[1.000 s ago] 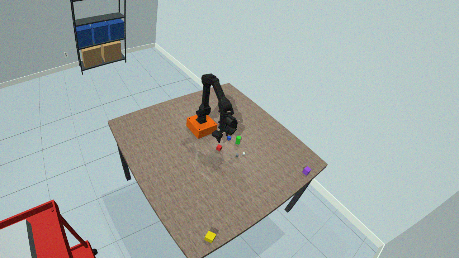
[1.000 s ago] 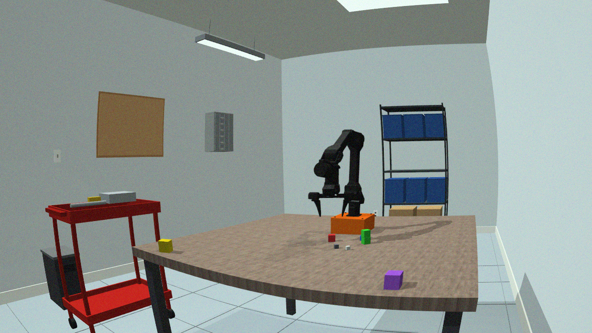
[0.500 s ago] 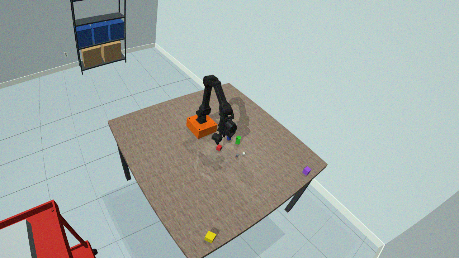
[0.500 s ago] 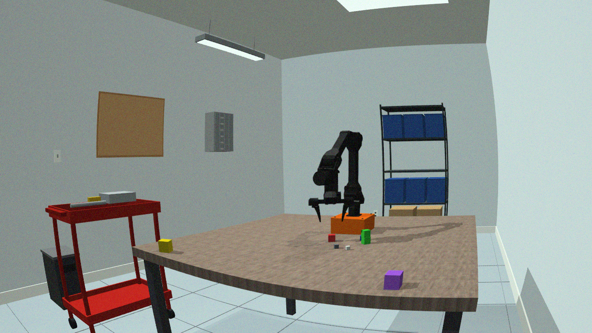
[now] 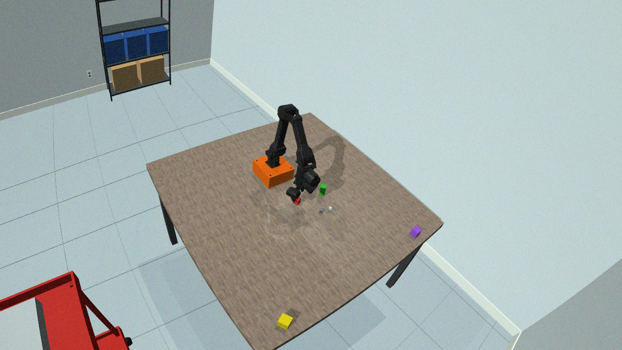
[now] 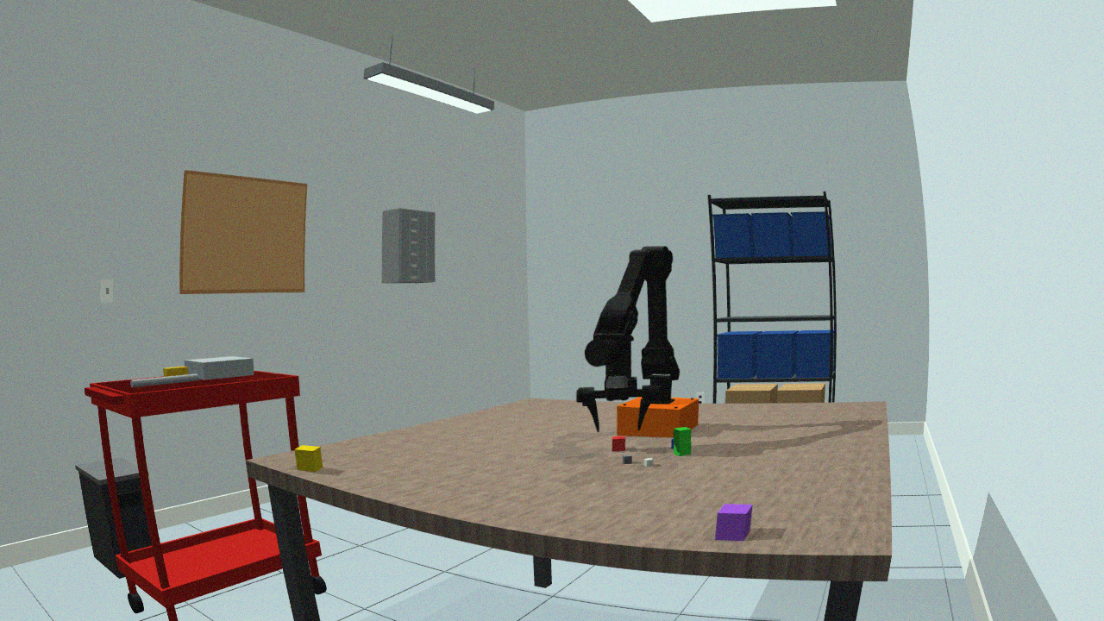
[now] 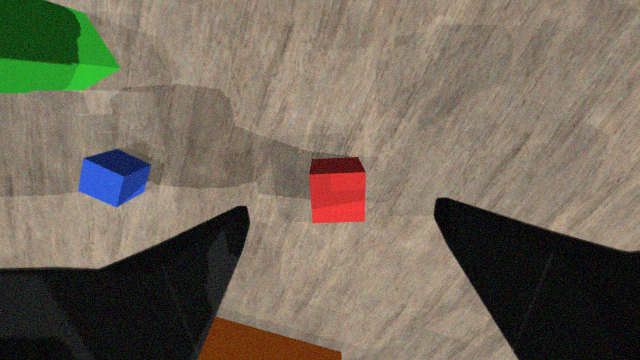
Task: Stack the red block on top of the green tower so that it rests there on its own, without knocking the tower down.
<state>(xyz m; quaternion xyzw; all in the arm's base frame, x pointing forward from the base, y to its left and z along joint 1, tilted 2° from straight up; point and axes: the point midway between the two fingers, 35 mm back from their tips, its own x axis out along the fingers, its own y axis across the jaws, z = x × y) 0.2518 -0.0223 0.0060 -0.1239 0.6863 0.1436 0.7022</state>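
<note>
The red block lies 30 mm below my gripper tip. From my gripper tip the other things lie so: grey cube 120 mm ahead, 60 mm to the left, 40 mm below; then blue block 130 mm to the left, 40 mm behind, 30 mm below; then white cube 130 mm ahead, 120 mm to the left, 40 mm below.
</note>
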